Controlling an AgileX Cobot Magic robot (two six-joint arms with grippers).
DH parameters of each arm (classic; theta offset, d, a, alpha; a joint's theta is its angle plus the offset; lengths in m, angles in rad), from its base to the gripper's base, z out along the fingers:
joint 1: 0 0.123 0 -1.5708
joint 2: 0.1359 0 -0.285 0
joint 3: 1.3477 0 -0.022 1.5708
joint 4: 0 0.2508 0 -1.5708
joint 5: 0 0 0.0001 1.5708
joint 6: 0 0.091 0 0
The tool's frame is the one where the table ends.
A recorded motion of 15 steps. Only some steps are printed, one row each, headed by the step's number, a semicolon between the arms.
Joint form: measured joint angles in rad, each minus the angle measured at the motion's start. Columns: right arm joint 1, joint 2, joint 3, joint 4, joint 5, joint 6; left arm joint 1, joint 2, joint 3, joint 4, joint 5, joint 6.
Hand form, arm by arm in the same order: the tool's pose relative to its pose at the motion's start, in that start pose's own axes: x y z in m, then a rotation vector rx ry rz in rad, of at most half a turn. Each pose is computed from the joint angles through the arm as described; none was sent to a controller.
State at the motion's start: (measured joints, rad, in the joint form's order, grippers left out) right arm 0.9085 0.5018 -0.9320 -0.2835 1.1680 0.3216; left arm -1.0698 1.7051 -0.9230 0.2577 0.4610 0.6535
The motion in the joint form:
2: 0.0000 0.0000 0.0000 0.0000 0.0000 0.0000; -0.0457 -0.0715 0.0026 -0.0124 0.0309 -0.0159
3: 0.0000 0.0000 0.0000 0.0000 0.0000 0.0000; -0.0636 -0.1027 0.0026 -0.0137 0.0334 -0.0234
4: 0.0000 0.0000 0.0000 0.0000 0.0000 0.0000; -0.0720 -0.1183 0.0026 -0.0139 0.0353 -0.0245
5: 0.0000 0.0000 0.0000 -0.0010 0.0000 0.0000; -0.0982 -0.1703 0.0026 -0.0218 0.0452 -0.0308
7: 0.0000 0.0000 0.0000 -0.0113 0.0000 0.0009; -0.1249 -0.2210 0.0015 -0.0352 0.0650 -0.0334
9: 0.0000 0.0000 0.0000 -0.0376 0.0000 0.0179; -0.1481 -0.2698 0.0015 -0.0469 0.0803 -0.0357
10: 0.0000 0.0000 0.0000 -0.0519 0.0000 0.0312; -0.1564 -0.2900 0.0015 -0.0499 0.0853 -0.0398
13: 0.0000 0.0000 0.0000 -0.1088 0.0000 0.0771; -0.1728 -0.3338 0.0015 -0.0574 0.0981 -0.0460
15: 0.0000 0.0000 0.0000 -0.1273 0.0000 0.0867; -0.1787 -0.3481 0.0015 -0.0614 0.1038 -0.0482
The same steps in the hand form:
2: 0.0000 0.0000 0.0000 0.0000 0.0000 0.0000; -0.0103 -0.0058 -0.0234 -0.0200 -0.0410 0.0062
3: 0.0000 0.0000 0.0000 0.0000 0.0000 0.0000; -0.0146 -0.0073 -0.0338 -0.0373 -0.0672 0.0096
4: 0.0000 0.0000 0.0000 0.0000 0.0000 0.0000; -0.0165 -0.0080 -0.0390 -0.0457 -0.0796 0.0138
5: 0.0000 -0.0001 0.0000 0.0009 -0.0003 -0.0004; -0.0215 -0.0109 -0.0562 -0.0681 -0.1200 0.0172
7: -0.0003 -0.0009 0.0000 0.0099 -0.0033 -0.0035; -0.0254 -0.0150 -0.0732 -0.0809 -0.1550 0.0200
9: -0.0010 -0.0030 -0.0001 0.0327 -0.0112 0.0032; -0.0278 -0.0188 -0.0893 -0.0944 -0.1905 0.0217
10: -0.0014 -0.0041 -0.0001 0.0451 -0.0158 0.0108; -0.0283 -0.0201 -0.0958 -0.1014 -0.2055 0.0196
13: -0.0031 -0.0086 -0.0005 0.0937 -0.0353 0.0344; -0.0286 -0.0230 -0.1099 -0.1149 -0.2364 0.0155
15: -0.0036 -0.0100 -0.0006 0.1094 -0.0418 0.0367; -0.0286 -0.0242 -0.1145 -0.1172 -0.2461 0.0133

